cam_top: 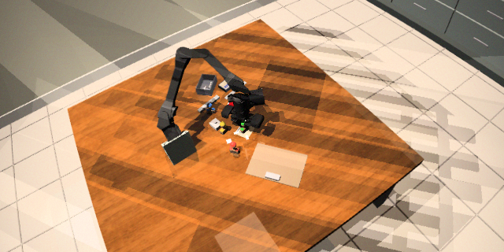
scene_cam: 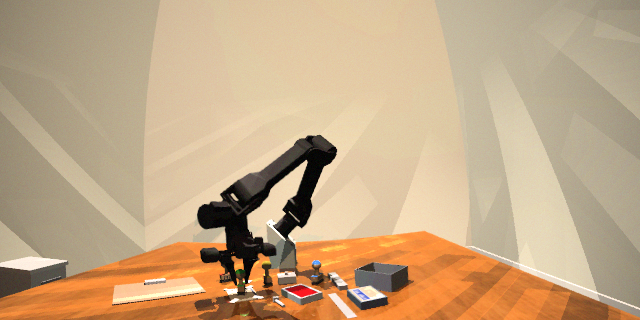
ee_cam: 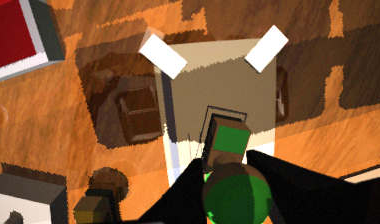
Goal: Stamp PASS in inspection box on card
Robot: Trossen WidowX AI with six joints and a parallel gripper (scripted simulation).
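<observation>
Now: gripper tip 20 mm above the white card and 10 mm short of it. Round my gripper tip: red-knobbed stamp (100 mm behind, 70 mm to the right); yellow-knobbed stamp (80 mm behind, 50 mm to the left); green-knobbed stamp (right at my gripper tip).
</observation>
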